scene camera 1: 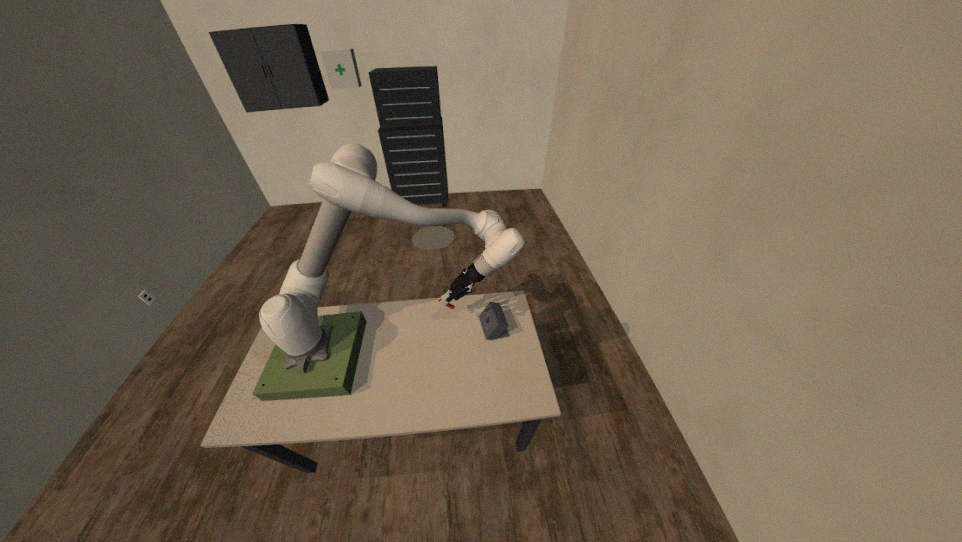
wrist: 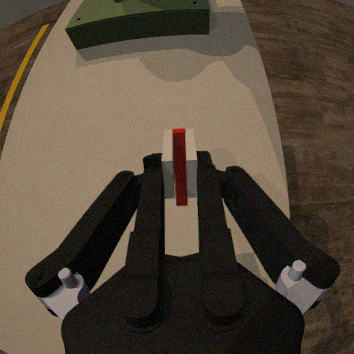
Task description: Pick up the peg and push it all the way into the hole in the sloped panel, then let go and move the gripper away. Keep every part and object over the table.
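Pixels of known places: gripper, fingertip midpoint: [scene camera 1: 441,302] [wrist: 179,143]; arm's base, link origin: [scene camera 1: 309,346].
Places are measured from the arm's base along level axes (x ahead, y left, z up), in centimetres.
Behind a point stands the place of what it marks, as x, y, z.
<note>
The red peg [scene camera 1: 450,305] {62.0, 0.6, 7.1} [wrist: 180,180] {61.6, 1.0, 7.7} is held crosswise between the light fingertips of my gripper [scene camera 1: 445,300] {58.4, 1.5, 9.3} [wrist: 179,143] {58.4, 1.5, 9.3}, which is shut on it. Its ends stick out past the fingertips. The gripper is tilted, its fingers pointing down and to the left over the back part of the table in the scene view. The dark grey block with the sloped panel [scene camera 1: 494,321] {79.2, -9.4, 2.5} stands on the table to the right of the gripper and a little nearer the front. A small dark hole shows faintly on its left-hand face. The block does not show clearly in the wrist view.
The green base plate [scene camera 1: 343,365] {15.5, -13.2, 0.8} [wrist: 145,36] {19.1, -2.2, -7.0} under the arm's foot lies at the left of the table [scene camera 1: 437,390] {49.9, -28.7, -7.4} [wrist: 100,115] {41.1, -13.3, -7.4}. The table's back edge runs close behind the gripper. Dark cabinets stand and hang at the far wall.
</note>
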